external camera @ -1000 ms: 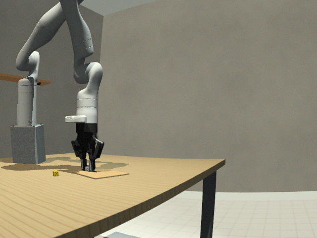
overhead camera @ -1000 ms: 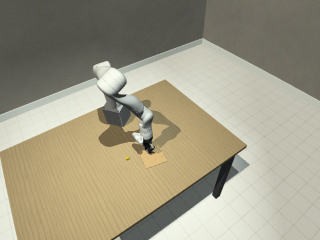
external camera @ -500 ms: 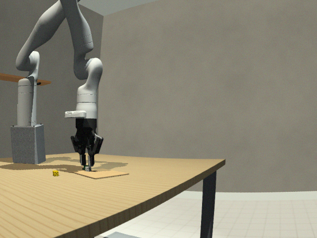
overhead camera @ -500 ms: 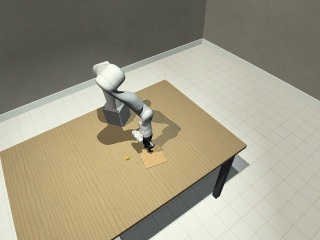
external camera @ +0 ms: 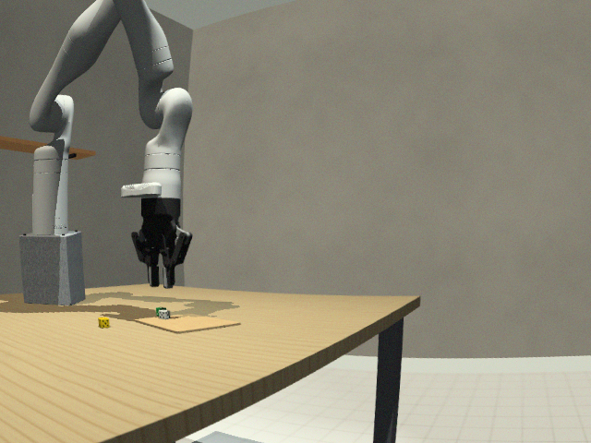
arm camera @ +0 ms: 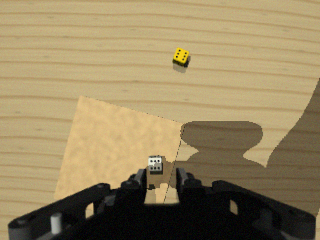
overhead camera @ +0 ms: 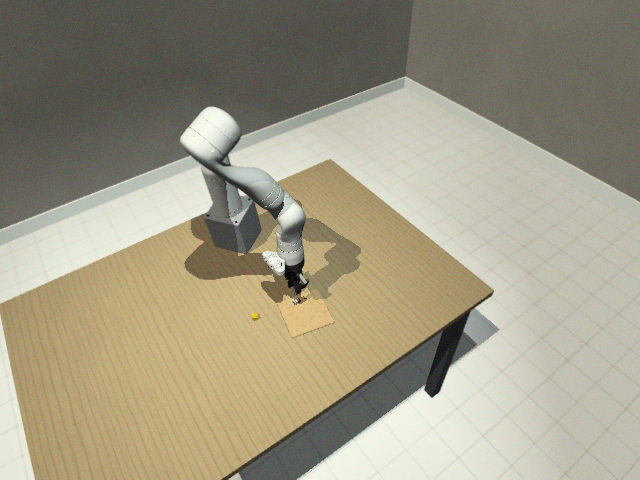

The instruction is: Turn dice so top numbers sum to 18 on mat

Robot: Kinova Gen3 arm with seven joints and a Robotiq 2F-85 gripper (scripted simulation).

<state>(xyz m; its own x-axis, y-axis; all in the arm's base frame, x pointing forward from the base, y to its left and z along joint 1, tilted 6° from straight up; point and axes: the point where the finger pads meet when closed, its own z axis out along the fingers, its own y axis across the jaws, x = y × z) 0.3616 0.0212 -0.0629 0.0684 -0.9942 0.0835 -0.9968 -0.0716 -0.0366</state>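
The green die lies 4 cm behind my hand, 4 cm to the left of it and 7 cm below it. Round my hand: yellow die 2 cm behind, 14 cm to the right, 7 cm below; white die 1 cm ahead, 7 cm below; tan mat 5 cm ahead, 8 cm below.
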